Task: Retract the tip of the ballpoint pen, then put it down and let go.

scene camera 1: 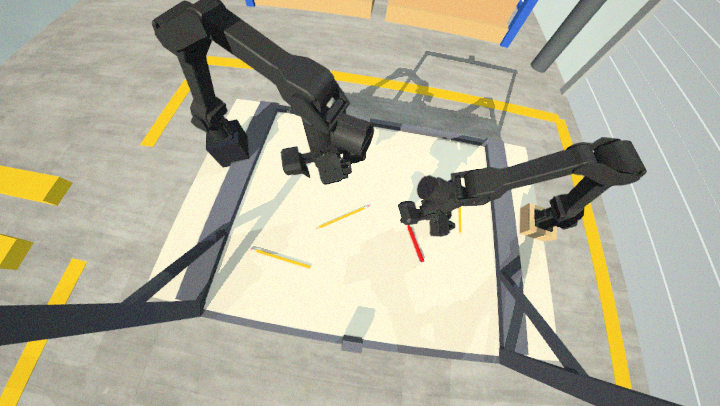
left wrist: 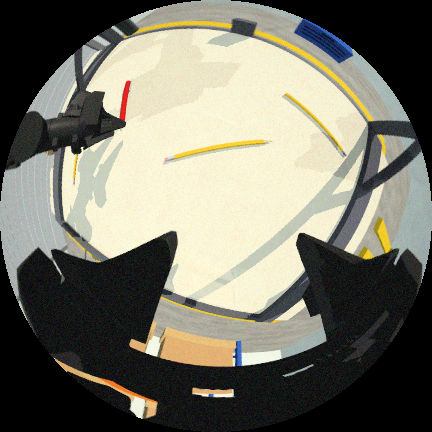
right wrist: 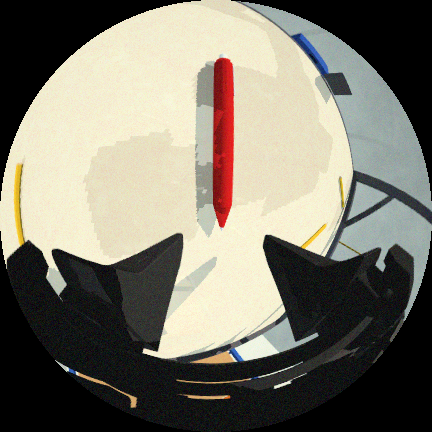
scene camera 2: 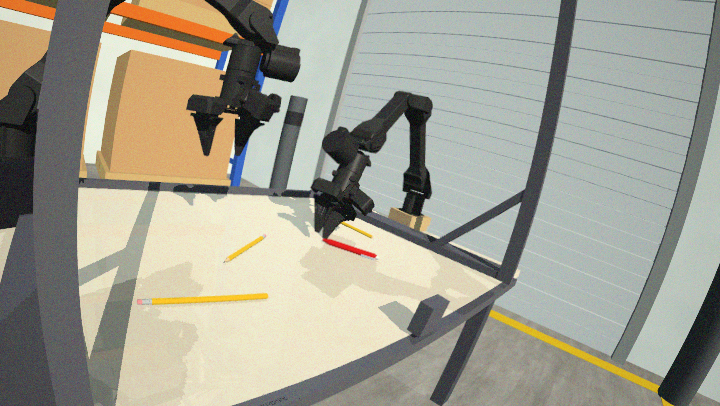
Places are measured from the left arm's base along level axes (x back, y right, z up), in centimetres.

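Where they show: left gripper, fingertip midpoint: (left wrist: 240, 238) (scene camera 2: 222, 155); right gripper, fingertip midpoint: (left wrist: 118, 128) (right wrist: 224, 240) (scene camera 2: 320, 235); left arm's base at its link origin: (scene camera 1: 221, 133) (scene camera 2: 16, 157); right arm's base at its link origin: (scene camera 1: 543, 220) (scene camera 2: 411, 212).
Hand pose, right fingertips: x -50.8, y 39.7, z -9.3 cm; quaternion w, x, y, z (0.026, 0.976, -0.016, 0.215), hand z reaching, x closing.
Each offset is from my right fingertips to the top centre of the thing. Level surfaces: height alone.
A red ballpoint pen @(dz +0.1, dx +0.1, dy +7.3 cm) (scene camera 1: 415, 243) (scene camera 2: 350, 248) (left wrist: 125, 100) (right wrist: 223, 135) lies on the cream table top @(dz -1.3 cm) (scene camera 1: 297, 302). In the right wrist view its pointed end faces the fingers and shows a small pale speck at the very tip; a short whitish button shows at the far end. My right gripper (scene camera 2: 322, 235) (right wrist: 224, 240) is partly open and empty, low above the table, just beyond the pen's pointed end. My left gripper (scene camera 2: 222, 154) (left wrist: 240, 238) is wide open and empty, high above the back left of the table.
One yellow pencil @(dz -0.4, dx +19.7, dy -6.7 cm) (scene camera 1: 343, 216) (scene camera 2: 245, 248) (left wrist: 217, 149) lies mid-table, another @(dz -0.6, dx +40.5, dy +1.0 cm) (scene camera 1: 282, 256) (scene camera 2: 201, 299) (left wrist: 316, 123) nearer the front left. A third pencil @(dz -0.6, dx -19.9, dy -0.4 cm) (scene camera 1: 459, 221) (scene camera 2: 356, 229) (left wrist: 75, 168) lies beyond the right gripper. A dark frame (scene camera 1: 428, 351) edges the table.
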